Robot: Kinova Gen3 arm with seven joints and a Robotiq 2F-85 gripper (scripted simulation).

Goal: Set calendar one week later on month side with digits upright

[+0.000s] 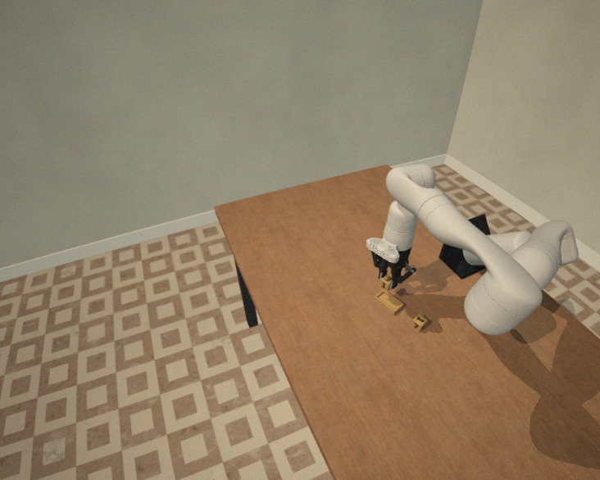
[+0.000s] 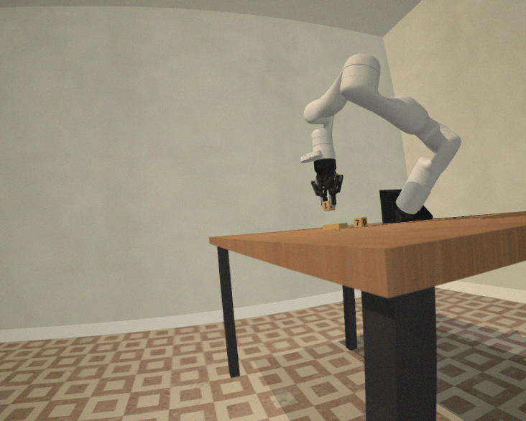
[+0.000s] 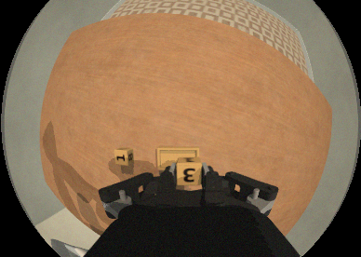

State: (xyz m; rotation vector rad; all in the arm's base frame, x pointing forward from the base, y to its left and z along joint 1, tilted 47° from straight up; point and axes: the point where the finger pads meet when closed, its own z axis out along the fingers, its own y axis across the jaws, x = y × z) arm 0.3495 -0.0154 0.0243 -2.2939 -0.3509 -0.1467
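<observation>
Now: the tray 10 mm behind my hand, 20 mm to the left of it and 80 mm below it.
</observation>
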